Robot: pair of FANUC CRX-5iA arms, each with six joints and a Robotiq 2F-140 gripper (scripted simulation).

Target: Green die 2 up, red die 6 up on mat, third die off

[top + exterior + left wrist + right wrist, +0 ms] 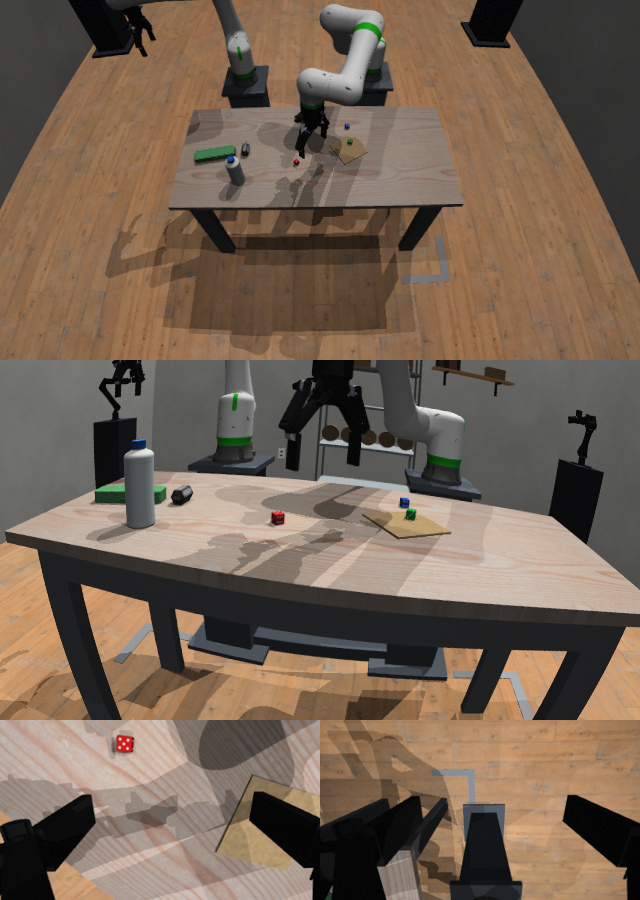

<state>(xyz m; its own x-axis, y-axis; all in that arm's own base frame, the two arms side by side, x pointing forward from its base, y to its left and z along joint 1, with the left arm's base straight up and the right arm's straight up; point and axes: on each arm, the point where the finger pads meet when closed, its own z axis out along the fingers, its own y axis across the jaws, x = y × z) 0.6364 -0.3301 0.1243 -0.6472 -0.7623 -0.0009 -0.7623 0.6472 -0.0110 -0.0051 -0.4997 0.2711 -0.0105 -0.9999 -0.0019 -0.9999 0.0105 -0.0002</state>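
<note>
My left hand is 10 mm short of the red die, 80 mm to the left of it and 110 mm above it. Round my left hand: blue die (210 mm behind, 180 mm to the left, 110 mm below); then green die (100 mm behind, 180 mm to the left, 110 mm below); then tan mat (70 mm behind, 170 mm to the left, 120 mm below).
</note>
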